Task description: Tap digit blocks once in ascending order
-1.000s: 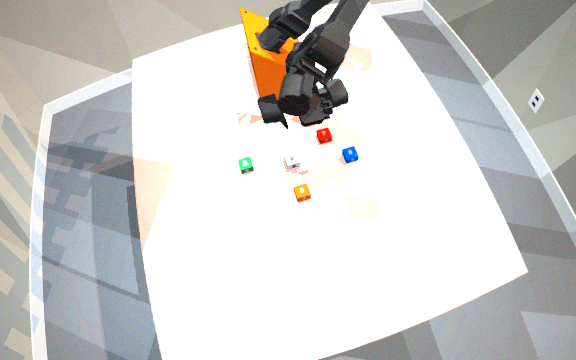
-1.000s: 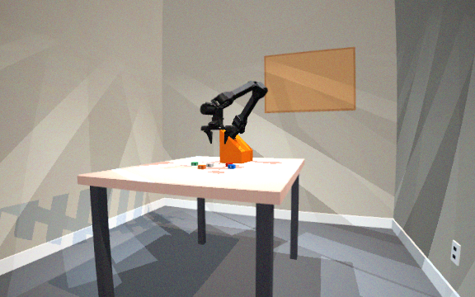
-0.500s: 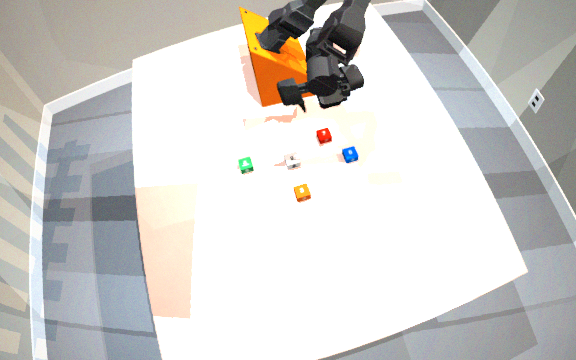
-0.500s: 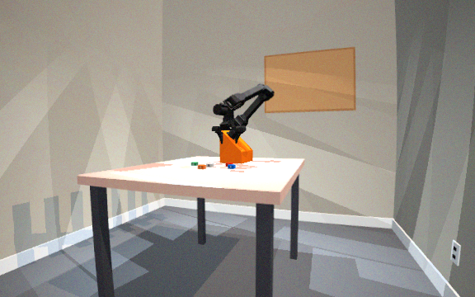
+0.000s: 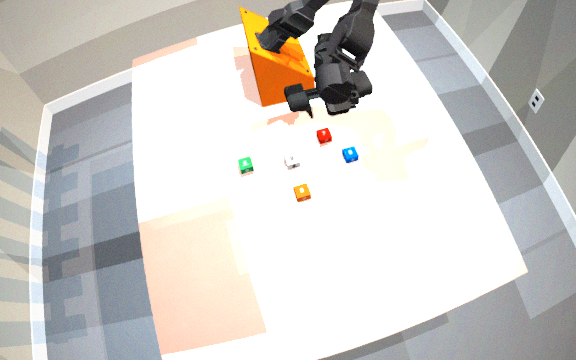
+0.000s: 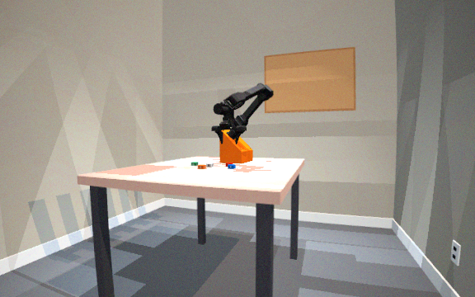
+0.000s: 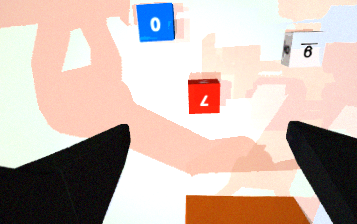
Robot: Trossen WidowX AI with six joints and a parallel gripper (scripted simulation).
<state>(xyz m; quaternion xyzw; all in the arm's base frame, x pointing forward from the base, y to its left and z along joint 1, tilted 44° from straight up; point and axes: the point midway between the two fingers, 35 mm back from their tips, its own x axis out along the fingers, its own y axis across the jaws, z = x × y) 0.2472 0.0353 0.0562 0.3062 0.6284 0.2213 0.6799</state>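
Right now the blue block is 12 cm below my gripper tip, 6 cm ahead of it and 3 cm to the left of it. Round my gripper tip: red block 12 cm below, 2 cm behind, 1 cm to the right; white block 12 cm below, 11 cm to the right, 2 cm ahead; yellow-orange block 12 cm to the right, 12 cm below, 11 cm ahead.
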